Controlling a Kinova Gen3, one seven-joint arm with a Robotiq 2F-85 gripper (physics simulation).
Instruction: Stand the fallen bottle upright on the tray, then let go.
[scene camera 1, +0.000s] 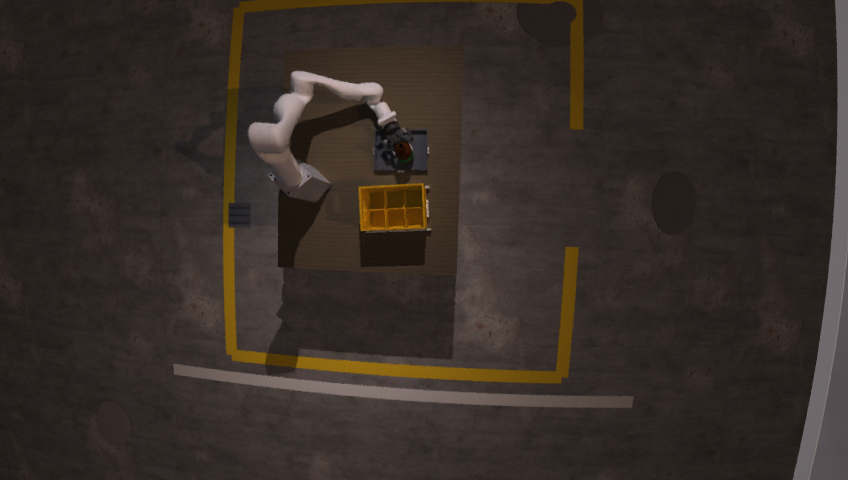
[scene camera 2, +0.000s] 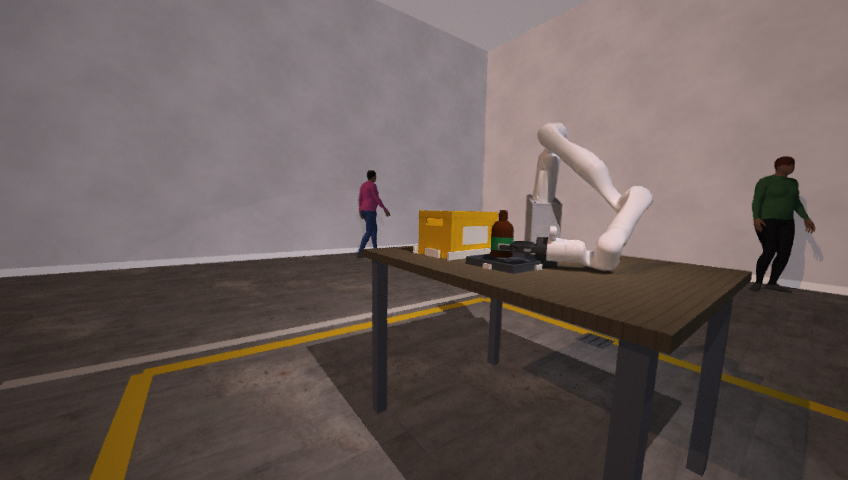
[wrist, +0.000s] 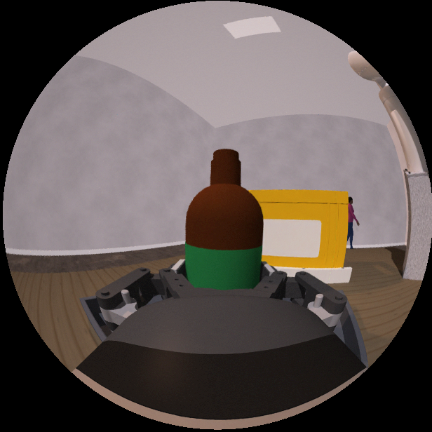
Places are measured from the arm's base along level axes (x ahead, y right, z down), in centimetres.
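Where they show: gripper, between the fingertips: (scene camera 2: 500, 245); arm's base, origin of its link: (scene camera 1: 291, 176) (scene camera 2: 542, 199).
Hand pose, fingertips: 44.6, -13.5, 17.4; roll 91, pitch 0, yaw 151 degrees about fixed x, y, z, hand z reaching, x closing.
Things, the pixels of their centre, and the offset from my fingertips, as dx, dy, dz. Level surfaces: height alone.
- brown bottle, middle of its body: (scene camera 2: 502, 233) (scene camera 1: 403, 151) -0.2, -0.5, -4.2
- dark grey tray, middle of its body: (scene camera 2: 512, 260) (scene camera 1: 400, 150) -2.7, -3.3, +5.1
- yellow crate, middle of its body: (scene camera 2: 458, 232) (scene camera 1: 394, 208) -3.4, +24.9, -2.4
- wooden table, height of its surface: dz +6.4
The brown bottle (scene camera 1: 402, 148) (scene camera 2: 502, 228) (wrist: 224, 220) with a green label is upright, its neck pointing up. My gripper (scene camera 1: 404, 155) (scene camera 2: 503, 246) (wrist: 222, 269) is shut on it, around the green label, with the hand lying level and low. The bottle is over the dark grey tray (scene camera 1: 420, 140) (scene camera 2: 511, 267) (wrist: 357, 327), within its rim. The bottle's base is low, at the tray's rim in scene camera 2; whether it touches the tray floor cannot be told. The hand hides the lower part of the bottle in the wrist view.
A yellow crate (scene camera 1: 362, 208) (scene camera 2: 437, 237) (wrist: 332, 240) with several compartments stands beside the tray on the wooden table (scene camera 1: 327, 243) (scene camera 2: 595, 291) (wrist: 55, 310). The arm's base is at another side of the table. Two people (scene camera 2: 368, 199) (scene camera 2: 776, 199) are on the floor beyond the table.
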